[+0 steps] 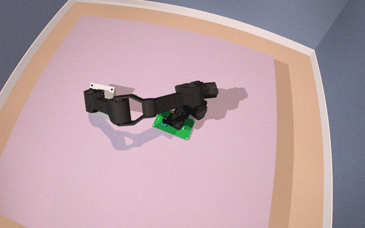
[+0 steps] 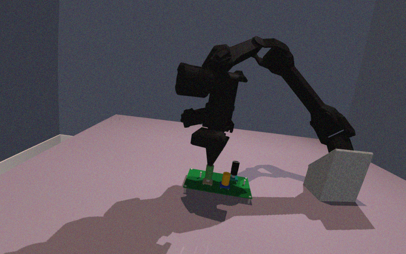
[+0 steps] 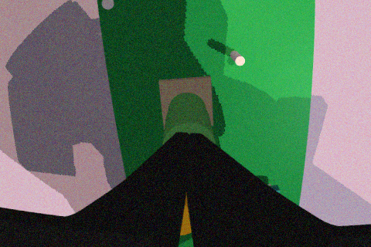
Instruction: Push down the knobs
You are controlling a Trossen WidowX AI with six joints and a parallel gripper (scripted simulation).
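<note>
My gripper tip is now 2 cm above the green knob. The rest, counted from my gripper tip: black knob 7 cm behind, 2 cm to the right, 1 cm below.
</note>
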